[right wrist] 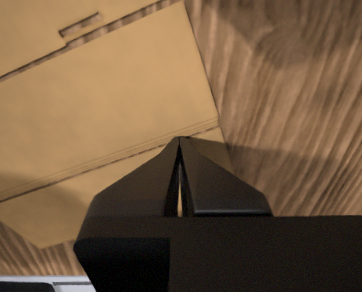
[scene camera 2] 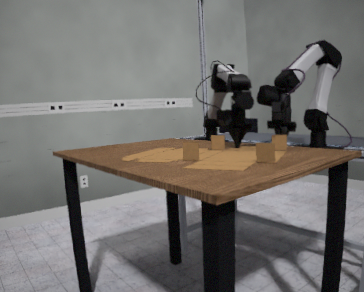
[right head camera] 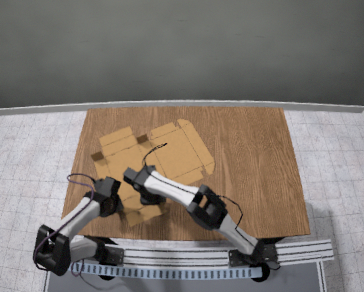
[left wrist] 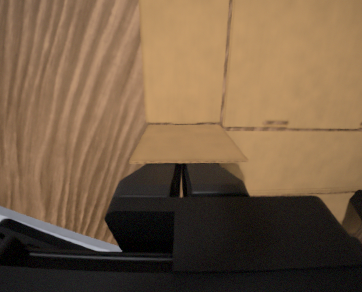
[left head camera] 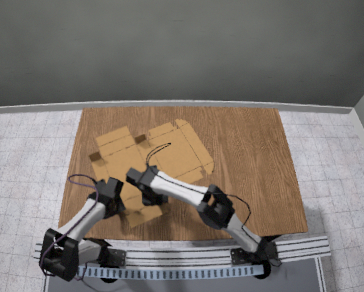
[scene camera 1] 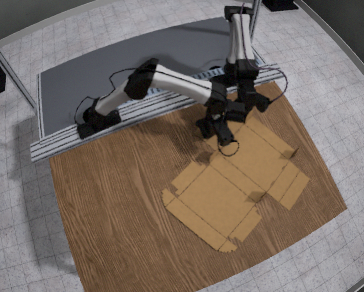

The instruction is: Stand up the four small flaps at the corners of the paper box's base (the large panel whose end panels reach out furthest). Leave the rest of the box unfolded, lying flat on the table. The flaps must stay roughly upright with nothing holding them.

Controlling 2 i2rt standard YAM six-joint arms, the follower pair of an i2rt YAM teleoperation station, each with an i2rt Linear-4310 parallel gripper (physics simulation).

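The paper box's base panel lies flat. In scene camera 2, all four corner flaps look roughly upright: one flap, a second flap, a third flap and a fourth flap. The fourth flap stands steeply tilted in the left wrist view. My left gripper is shut and empty, its tips right behind that flap and partly hidden by it. My right gripper is shut and empty, low at the fold line of an outer panel; contact is unclear.
The lid part of the box lies flat beside the base on the wooden table. The two grippers are close together at the table edge near the rail. My right arm reaches over the cardboard.
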